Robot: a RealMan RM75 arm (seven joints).
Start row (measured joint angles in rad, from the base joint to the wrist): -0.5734 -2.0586 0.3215 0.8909 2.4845 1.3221 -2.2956
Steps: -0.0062 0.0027 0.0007 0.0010 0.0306 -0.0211 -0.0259; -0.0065 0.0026 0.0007 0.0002 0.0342 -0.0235 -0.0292; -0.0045 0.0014 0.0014 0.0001 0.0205 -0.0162 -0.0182; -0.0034 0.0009 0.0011 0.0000 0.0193 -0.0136 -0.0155; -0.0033 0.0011 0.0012 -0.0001 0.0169 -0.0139 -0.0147; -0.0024 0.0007 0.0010 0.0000 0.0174 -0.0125 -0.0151; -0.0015 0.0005 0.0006 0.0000 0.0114 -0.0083 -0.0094; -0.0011 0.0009 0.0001 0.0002 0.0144 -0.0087 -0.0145; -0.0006 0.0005 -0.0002 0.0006 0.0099 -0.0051 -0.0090; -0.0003 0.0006 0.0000 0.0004 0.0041 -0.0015 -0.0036; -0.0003 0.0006 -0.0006 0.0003 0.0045 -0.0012 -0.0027; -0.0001 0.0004 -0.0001 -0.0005 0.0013 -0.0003 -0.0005; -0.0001 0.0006 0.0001 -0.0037 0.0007 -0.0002 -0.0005; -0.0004 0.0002 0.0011 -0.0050 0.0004 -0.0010 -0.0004; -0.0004 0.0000 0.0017 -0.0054 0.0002 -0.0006 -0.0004; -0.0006 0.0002 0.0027 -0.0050 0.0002 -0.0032 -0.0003; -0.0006 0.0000 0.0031 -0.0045 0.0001 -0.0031 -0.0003
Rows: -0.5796 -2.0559 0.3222 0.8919 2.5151 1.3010 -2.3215; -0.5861 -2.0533 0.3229 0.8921 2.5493 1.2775 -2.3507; -0.5906 -2.0519 0.3243 0.8922 2.5698 1.2613 -2.3689; -0.5940 -2.0510 0.3254 0.8922 2.5891 1.2477 -2.3844; -0.5973 -2.0499 0.3266 0.8921 2.6060 1.2338 -2.3991; -0.5997 -2.0492 0.3276 0.8921 2.6234 1.2213 -2.4142; -0.6012 -2.0487 0.3282 0.8921 2.6348 1.2130 -2.4236; -0.6023 -2.0478 0.3283 0.8923 2.6492 1.2043 -2.4381; -0.6029 -2.0473 0.3281 0.8929 2.6591 1.1992 -2.4471; -0.6032 -2.0467 0.3281 0.8933 2.6632 1.1977 -2.4507; -0.6035 -2.0461 0.3275 0.8936 2.6677 1.1965 -2.4534; -0.6036 -2.0457 0.3274 0.8931 2.6690 1.1962 -2.4539; -0.6037 -2.0451 0.3275 0.8894 2.6697 1.1960 -2.4544; -0.6041 -2.0449 0.3286 0.8844 2.6701 1.1950 -2.4548; -0.6045 -2.0449 0.3303 0.8790 2.6703 1.1944 -2.4552; -0.6051 -2.0447 0.3330 0.8740 2.6705 1.1912 -2.4555; -0.6057 -2.0447 0.3361 0.8695 2.6706 1.1881 -2.4558
